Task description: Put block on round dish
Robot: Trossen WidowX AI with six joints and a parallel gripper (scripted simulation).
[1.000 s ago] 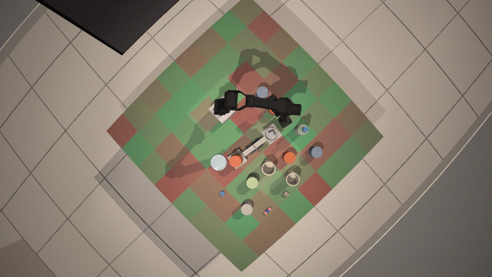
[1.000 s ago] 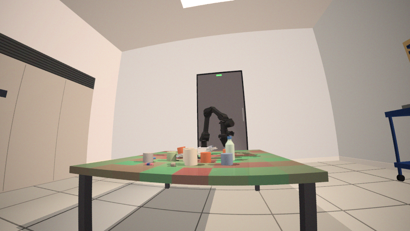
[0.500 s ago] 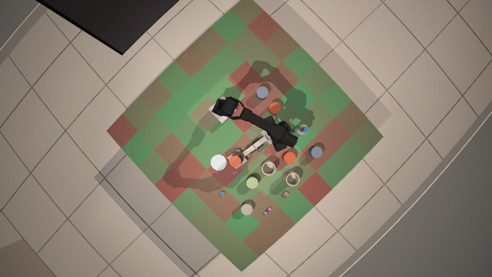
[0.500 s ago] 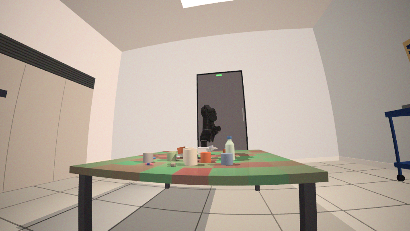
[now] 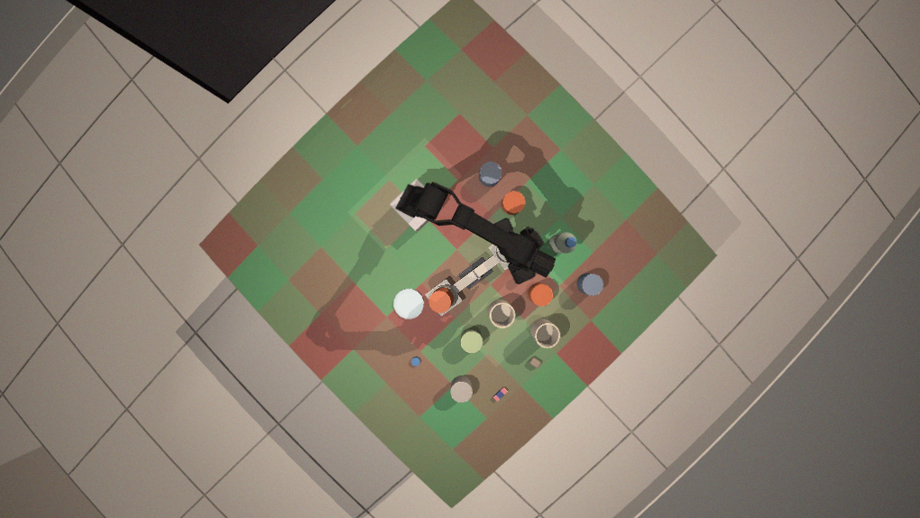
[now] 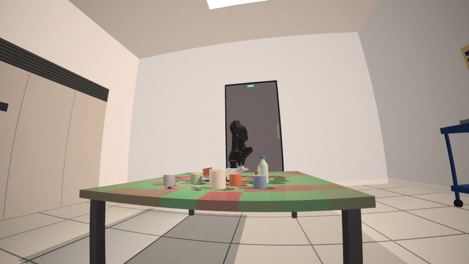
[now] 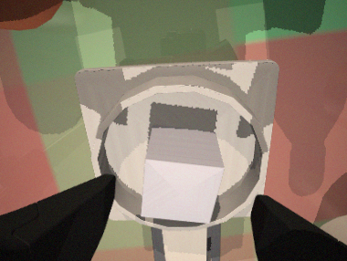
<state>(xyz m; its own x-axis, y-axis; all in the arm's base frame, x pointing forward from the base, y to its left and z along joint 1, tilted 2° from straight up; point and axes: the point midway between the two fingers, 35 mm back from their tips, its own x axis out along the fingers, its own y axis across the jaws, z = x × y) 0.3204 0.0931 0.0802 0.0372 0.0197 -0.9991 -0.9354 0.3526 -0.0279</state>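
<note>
My gripper tip is now 35 cm to the left of the round white dish, 12 cm past it and 10 cm above it. Round my gripper tip: grey balance 12 cm to the right, 7 cm below, 2 cm behind; then small balance 12 cm to the right, 8 cm below, 2 cm behind; then white bottle 14 cm to the left, 11 cm ahead.
</note>
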